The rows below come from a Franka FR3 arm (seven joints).
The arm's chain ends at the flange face. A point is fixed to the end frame.
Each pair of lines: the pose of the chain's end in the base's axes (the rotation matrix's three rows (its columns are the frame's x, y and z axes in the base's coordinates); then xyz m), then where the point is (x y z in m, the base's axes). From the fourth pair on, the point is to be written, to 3 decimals.
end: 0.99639 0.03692 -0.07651; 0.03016 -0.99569 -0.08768; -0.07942 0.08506 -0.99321; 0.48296 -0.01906 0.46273
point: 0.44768 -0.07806 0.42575
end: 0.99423 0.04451 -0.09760; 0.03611 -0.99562 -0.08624; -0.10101 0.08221 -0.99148; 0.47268 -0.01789 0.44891
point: 0.43694 -0.07703 0.41259
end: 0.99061 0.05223 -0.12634; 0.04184 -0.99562 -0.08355; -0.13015 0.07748 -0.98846; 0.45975 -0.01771 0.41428
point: 0.42327 -0.07692 0.37883
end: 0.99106 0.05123 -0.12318; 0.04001 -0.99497 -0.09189; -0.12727 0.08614 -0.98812; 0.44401 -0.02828 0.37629
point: 0.408 -0.088 0.341
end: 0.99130 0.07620 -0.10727; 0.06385 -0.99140 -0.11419; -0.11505 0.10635 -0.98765; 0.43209 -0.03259 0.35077
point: 0.398 -0.094 0.316
